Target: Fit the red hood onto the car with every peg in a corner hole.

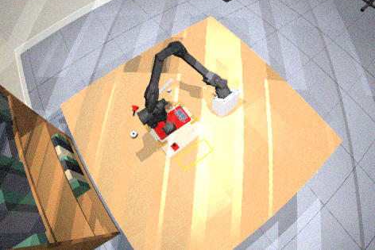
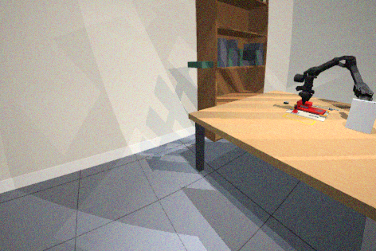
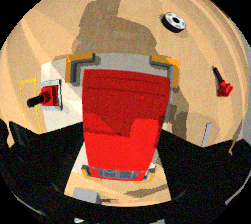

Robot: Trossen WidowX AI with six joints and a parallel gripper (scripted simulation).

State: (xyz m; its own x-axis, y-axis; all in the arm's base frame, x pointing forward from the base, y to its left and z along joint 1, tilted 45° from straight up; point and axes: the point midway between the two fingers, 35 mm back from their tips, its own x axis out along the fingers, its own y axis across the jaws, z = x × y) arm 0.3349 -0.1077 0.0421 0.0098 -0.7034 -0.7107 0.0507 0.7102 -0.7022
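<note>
My gripper tip is now 30 mm above the grey engine block. The rest, counted from my gripper tip: red hood 10 mm above; grey bar 210 mm to the right, 120 mm behind, 50 mm below.
</note>
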